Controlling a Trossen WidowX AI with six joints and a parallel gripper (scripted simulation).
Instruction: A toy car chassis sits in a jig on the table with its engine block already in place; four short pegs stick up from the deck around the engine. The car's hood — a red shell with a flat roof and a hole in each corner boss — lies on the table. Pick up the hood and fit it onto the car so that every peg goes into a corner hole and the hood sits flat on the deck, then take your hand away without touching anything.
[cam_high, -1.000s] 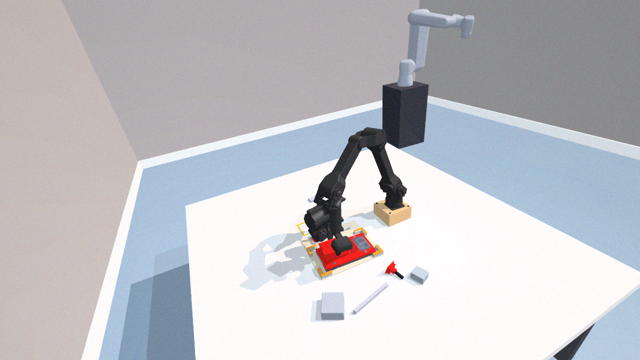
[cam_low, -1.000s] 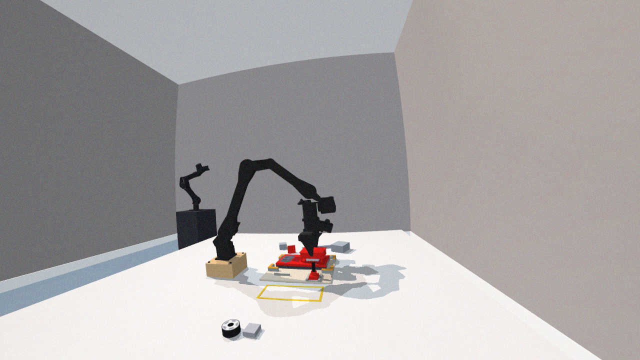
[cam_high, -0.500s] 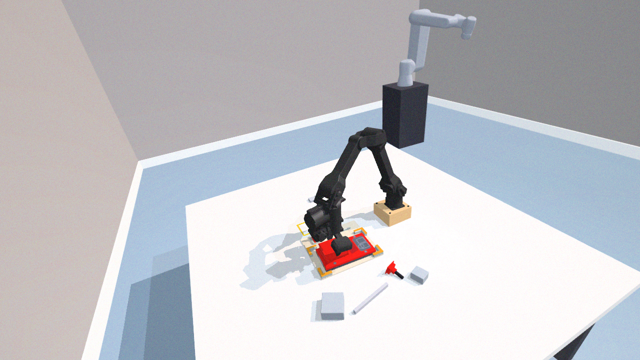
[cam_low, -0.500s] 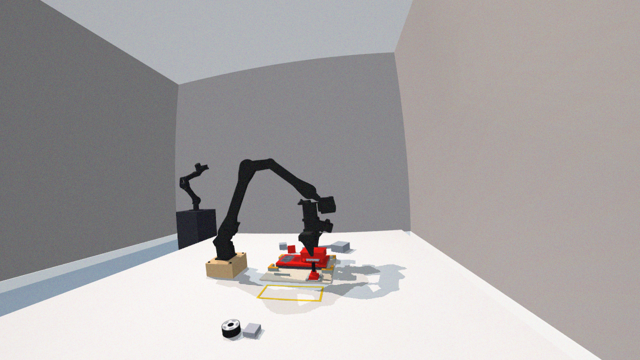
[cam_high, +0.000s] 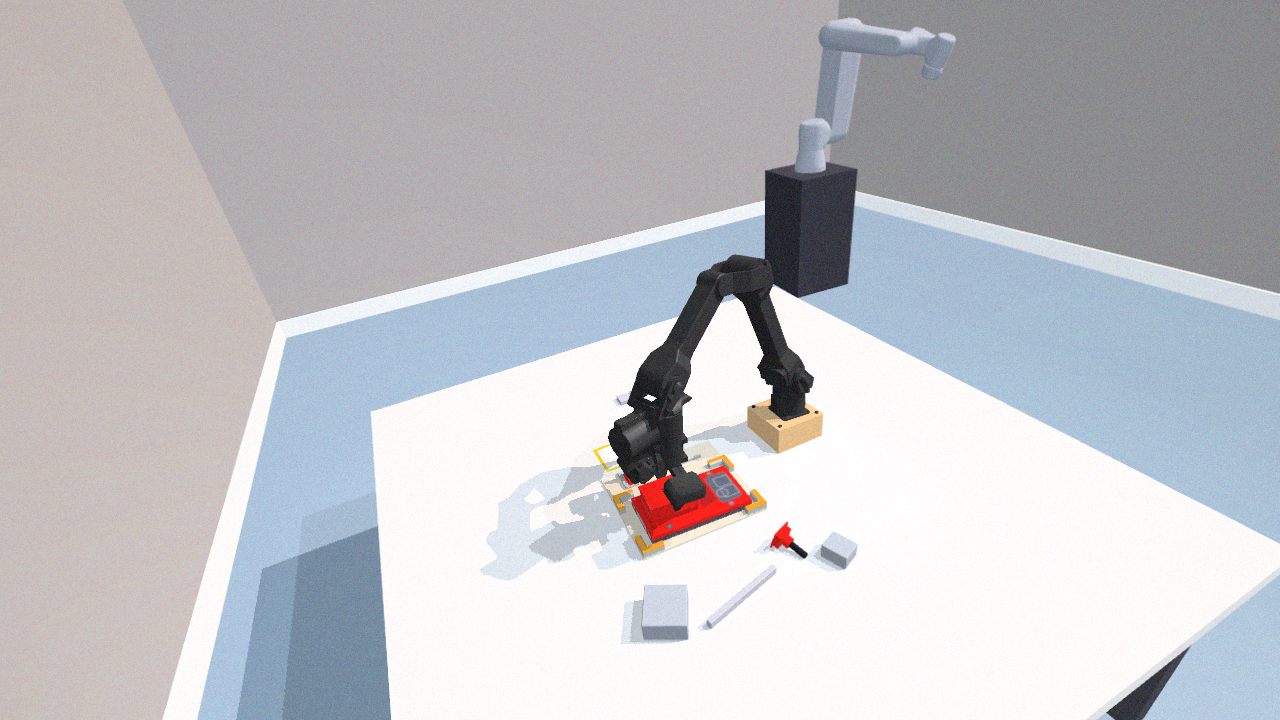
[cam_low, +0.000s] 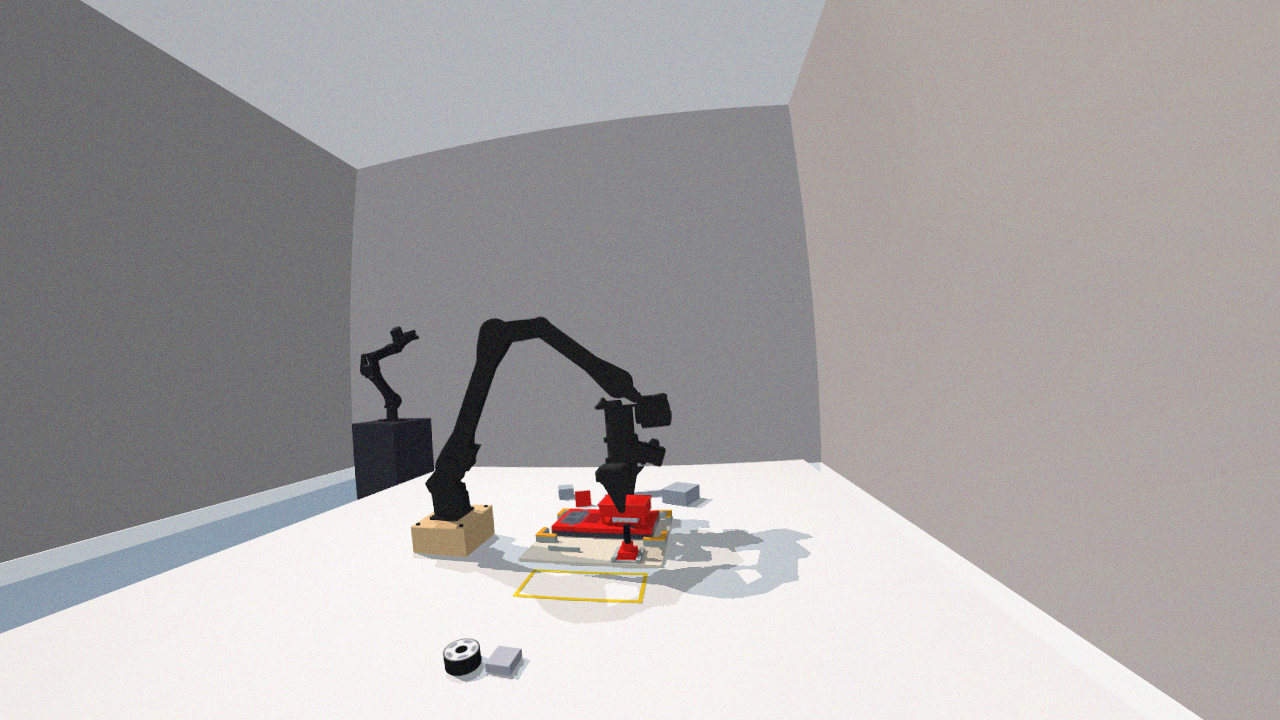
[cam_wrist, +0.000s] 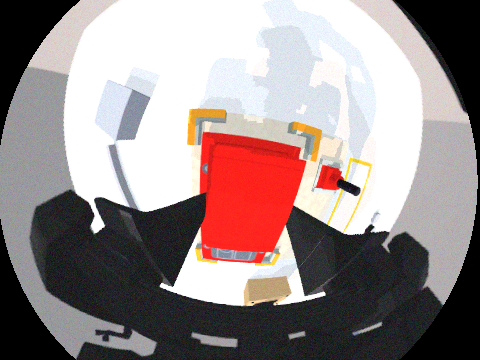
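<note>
The red hood is 1 cm above my gripper tip. Also, from my gripper tip: grey engine block (2 cm below); black wheel (41 cm to the right, 10 cm behind, 4 cm below); grey rod (21 cm to the left, 4 cm below, 3 cm behind).
</note>
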